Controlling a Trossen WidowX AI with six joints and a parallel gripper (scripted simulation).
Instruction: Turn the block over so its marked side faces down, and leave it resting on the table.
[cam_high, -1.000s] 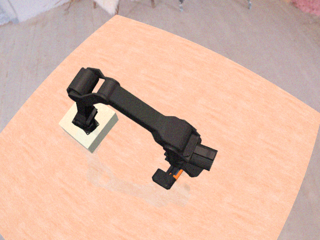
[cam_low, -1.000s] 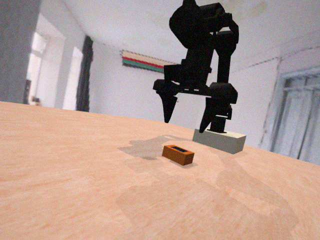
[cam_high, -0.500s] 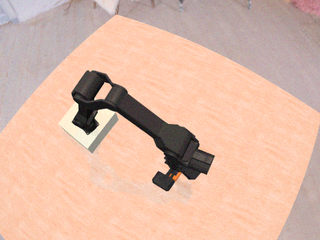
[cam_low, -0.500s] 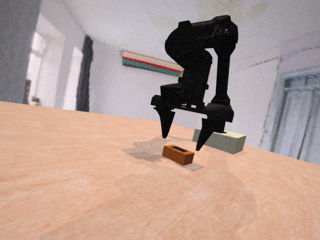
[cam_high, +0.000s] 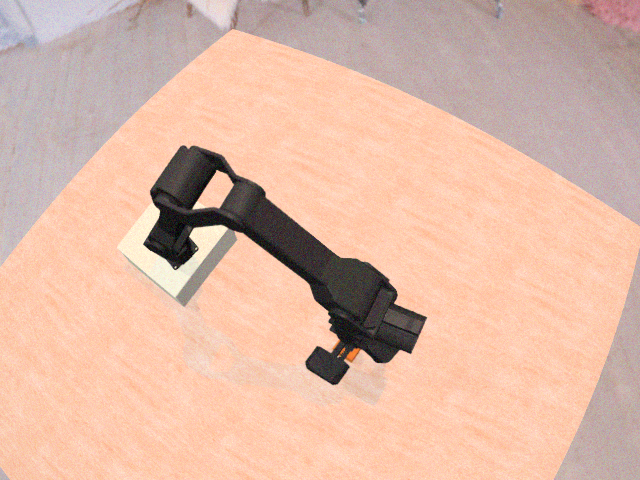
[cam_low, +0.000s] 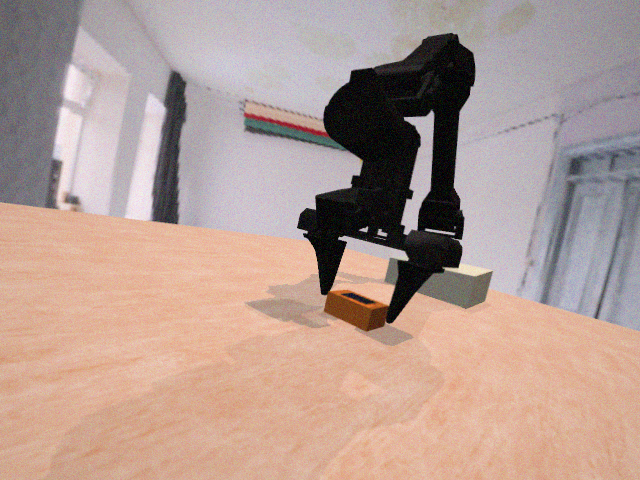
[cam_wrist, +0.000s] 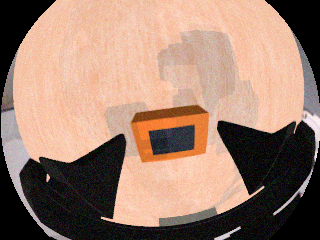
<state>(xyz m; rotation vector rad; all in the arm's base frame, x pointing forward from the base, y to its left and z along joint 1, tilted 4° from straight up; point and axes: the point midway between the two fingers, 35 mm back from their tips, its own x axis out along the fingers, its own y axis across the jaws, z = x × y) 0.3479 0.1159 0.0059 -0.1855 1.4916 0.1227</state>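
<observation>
Right now my gripper tip is 1 cm below the orange block.
</observation>
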